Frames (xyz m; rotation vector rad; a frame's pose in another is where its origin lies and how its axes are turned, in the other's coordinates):
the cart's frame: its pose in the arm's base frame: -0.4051 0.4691 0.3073 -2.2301 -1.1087 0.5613
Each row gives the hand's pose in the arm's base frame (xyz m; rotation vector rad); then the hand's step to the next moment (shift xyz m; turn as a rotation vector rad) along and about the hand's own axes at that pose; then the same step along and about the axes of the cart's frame.
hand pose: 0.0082 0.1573 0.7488 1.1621 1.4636 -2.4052
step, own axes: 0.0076 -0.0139 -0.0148 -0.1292 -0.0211 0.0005
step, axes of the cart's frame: 0.0155 -0.0132 0.0075 0.0134 -0.0057 -0.1301
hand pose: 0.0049 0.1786 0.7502 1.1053 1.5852 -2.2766
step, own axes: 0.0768 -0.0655 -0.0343 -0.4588 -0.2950 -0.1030
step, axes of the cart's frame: 0.0242 -0.0752 0.0715 0.1471 -0.2421 -0.4774
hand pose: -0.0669 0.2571 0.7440 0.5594 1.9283 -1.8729
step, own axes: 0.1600 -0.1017 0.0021 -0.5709 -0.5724 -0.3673
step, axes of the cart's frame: -0.1095 -0.1069 0.1119 0.2911 -0.5973 -0.5890
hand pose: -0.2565 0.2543 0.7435 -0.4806 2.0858 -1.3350
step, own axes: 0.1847 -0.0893 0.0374 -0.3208 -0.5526 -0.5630
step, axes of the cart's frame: -0.2083 0.0085 0.0040 0.1106 -0.7544 -0.3793
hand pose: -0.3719 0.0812 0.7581 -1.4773 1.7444 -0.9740
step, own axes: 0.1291 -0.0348 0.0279 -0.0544 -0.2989 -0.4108
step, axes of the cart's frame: -0.0994 0.0680 -0.0644 -0.0925 -0.4553 -0.2127
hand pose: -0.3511 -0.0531 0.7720 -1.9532 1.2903 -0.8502
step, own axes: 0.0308 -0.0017 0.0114 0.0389 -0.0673 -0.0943
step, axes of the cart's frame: -0.0106 0.0242 -0.0196 -0.0531 -0.0772 -0.0785
